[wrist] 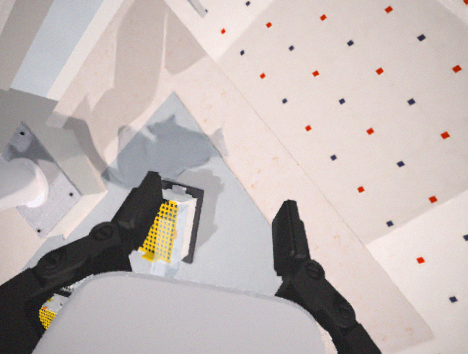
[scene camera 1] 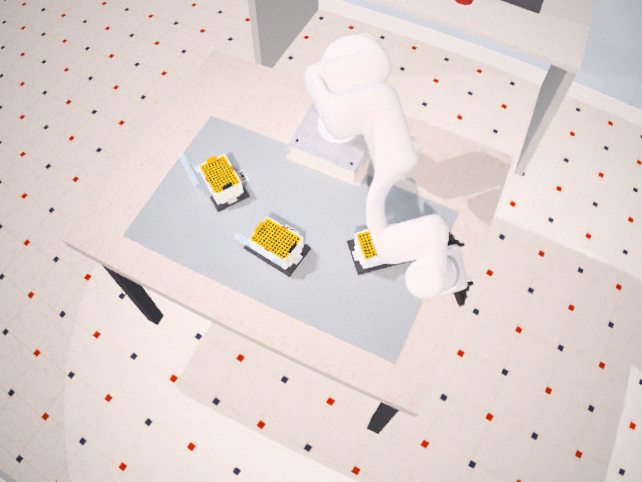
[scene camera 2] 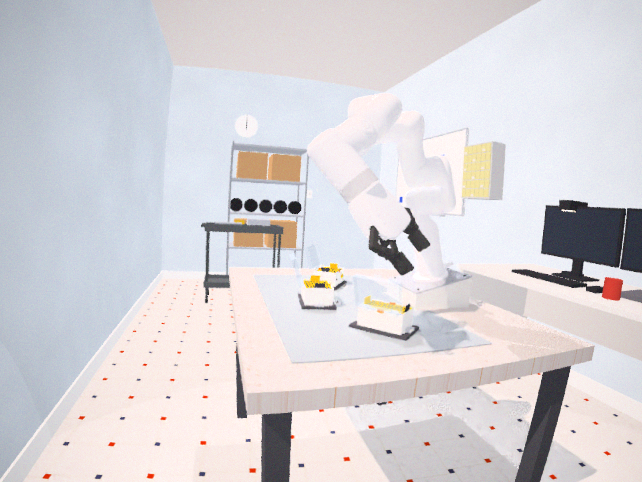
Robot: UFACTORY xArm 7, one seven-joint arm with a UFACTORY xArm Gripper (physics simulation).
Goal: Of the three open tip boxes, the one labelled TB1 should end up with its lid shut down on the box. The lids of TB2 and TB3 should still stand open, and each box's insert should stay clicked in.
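Frame: origin at the arm's base, x back, y right, z up, level; centimetres.
Seen in the pictures: gripper, between the fingertips: (wrist: pixel 221 198) (scene camera 1: pixel 462 264) (scene camera 2: pixel 417 259); arm's base, origin of its link: (wrist: pixel 29 182) (scene camera 2: pixel 430 276).
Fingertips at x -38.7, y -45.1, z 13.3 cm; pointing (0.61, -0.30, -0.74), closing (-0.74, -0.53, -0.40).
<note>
Pixels of each thing's top centre, then the offset from my fingertips to it. Level surfaces: height alone.
- middle box, centre of its top: (scene camera 1: pixel 278 234) (scene camera 2: pixel 321 282) dy +47.1, dx -1.7, dz -14.8 cm
- far-left box, centre of its top: (scene camera 1: pixel 223 171) (scene camera 2: pixel 332 268) dy +70.5, dx +11.2, dz -14.8 cm
- grey mat, height of its surface: dz -21.4 cm
Three white tip boxes with yellow inserts stand on the mat; I cannot read which is TB1. The right box (scene camera 1: pixel 367 245) (scene camera 2: pixel 383 318) (wrist: pixel 162 232) is partly under the arm in scene camera 1; its clear lid (scene camera 2: pixel 367 288) stands open. The middle box (scene camera 1: pixel 277 239) (scene camera 2: pixel 317 296) has its lid (scene camera 1: pixel 241 239) open. The far-left box (scene camera 1: pixel 221 177) (scene camera 2: pixel 330 276) has its lid (scene camera 1: pixel 190 170) (scene camera 2: pixel 313 256) open. The inserts look seated. My gripper (scene camera 2: pixel 414 257) (wrist: pixel 221 198) is open and empty, high above the right box's area and apart from it.
The boxes stand on dark bases on a grey mat (scene camera 1: pixel 331 300) (scene camera 2: pixel 311 345) on the table. The robot's base block (scene camera 1: pixel 327 147) (scene camera 2: pixel 435 295) (wrist: pixel 47 187) stands at the mat's edge. A side desk with monitors (scene camera 2: pixel 583 236) is beyond the table.
</note>
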